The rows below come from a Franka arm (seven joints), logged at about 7 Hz.
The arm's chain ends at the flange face. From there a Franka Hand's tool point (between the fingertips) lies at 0.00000 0.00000 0.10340 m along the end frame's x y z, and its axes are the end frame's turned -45 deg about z.
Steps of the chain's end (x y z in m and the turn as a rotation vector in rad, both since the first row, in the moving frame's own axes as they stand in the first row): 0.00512, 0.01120, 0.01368, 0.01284, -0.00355, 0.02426; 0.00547, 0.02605, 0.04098, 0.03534, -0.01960, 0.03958; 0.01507, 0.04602, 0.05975, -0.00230, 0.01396, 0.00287; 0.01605, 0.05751, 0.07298, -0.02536, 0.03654, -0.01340; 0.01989, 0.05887, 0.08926, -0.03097, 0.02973, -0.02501; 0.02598, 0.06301, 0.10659, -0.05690, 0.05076, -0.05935
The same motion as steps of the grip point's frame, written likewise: -0.00361, 0.01035, 0.01367, 0.01159, 0.00657, 0.02426; -0.01332, 0.01830, 0.04090, 0.03885, 0.01113, 0.03958; -0.02103, 0.04439, 0.05974, -0.01150, 0.00824, 0.00287; -0.02847, 0.05653, 0.07288, -0.04377, 0.00791, -0.01340; -0.02760, 0.06013, 0.08916, -0.04292, -0.00088, -0.02501; -0.02640, 0.07080, 0.10629, -0.07613, -0.00434, -0.05935
